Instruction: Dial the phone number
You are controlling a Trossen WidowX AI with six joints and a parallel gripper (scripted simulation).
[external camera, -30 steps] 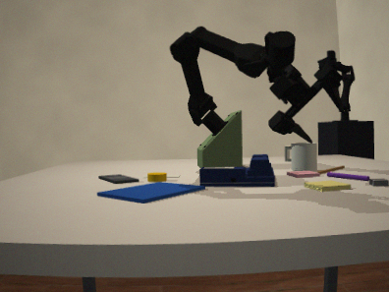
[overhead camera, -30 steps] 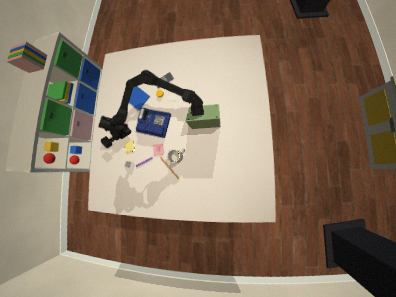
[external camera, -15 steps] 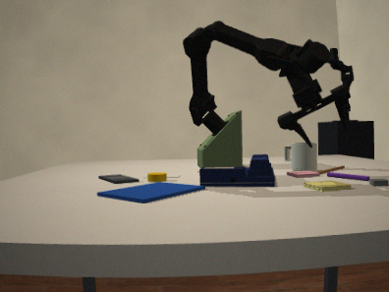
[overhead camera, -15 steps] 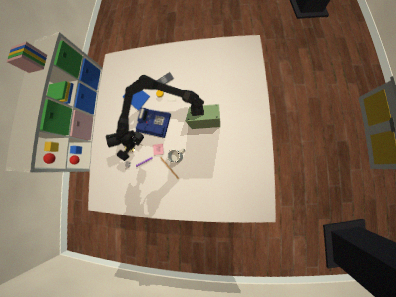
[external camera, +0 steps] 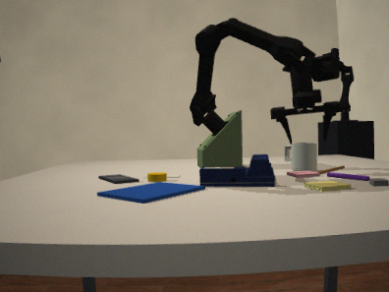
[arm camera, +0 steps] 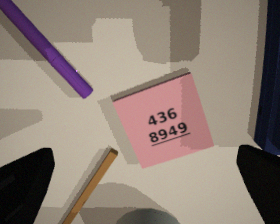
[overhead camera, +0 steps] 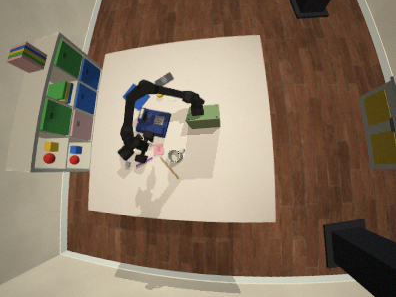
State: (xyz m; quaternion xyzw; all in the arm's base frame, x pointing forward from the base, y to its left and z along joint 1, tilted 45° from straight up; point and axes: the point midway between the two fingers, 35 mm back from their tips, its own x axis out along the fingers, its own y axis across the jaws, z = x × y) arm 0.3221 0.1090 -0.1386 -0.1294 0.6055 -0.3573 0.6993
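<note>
My gripper is now 20 cm to the left of the 8 key, 10 cm above it and 5 cm past it. Round my hand: mug (15 cm behind, 9 cm below, 5 cm to the left); then purple pen (12 cm below, 9 cm ahead, 7 cm to the left); then handset (14 cm to the right, 8 cm below, 2 cm ahead).
</note>
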